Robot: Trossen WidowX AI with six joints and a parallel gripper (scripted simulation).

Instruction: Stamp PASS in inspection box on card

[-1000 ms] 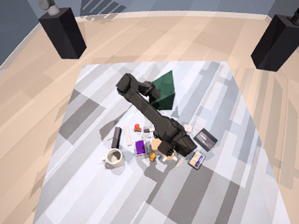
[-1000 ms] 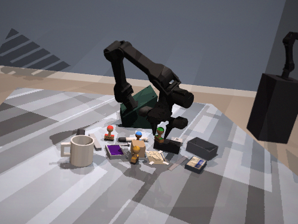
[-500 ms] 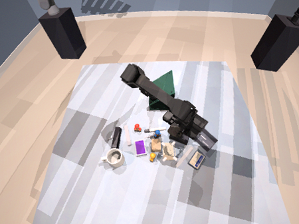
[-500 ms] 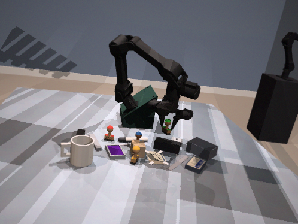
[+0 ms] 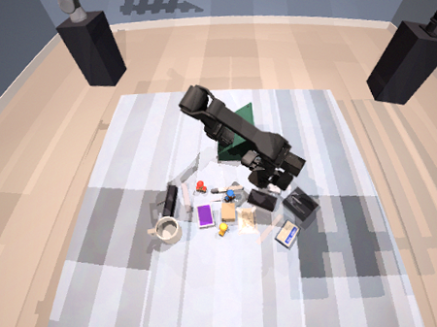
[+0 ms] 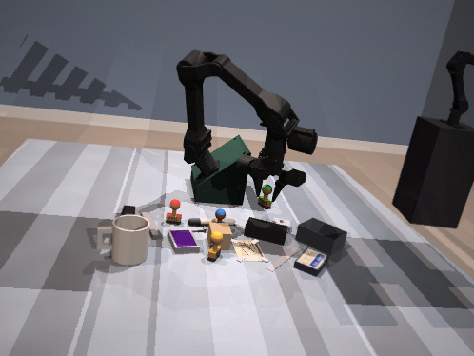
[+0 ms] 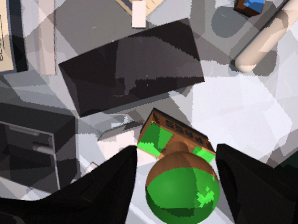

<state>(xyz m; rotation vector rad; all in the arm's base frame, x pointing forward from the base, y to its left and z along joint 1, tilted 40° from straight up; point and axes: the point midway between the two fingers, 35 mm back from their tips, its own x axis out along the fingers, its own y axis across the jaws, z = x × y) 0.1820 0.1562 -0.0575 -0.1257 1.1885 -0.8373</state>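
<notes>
Now: the black block 50 mm ahead of my gripper tip, 10 mm to the left of it and 70 mm below it. The rest, counted from my gripper tip: blue-knobbed stamp 50 mm ahead, 120 mm to the right, 70 mm below; then white card 140 mm ahead, 40 mm to the right, 90 mm below; then green-knobbed stamp right at my gripper tip.
</notes>
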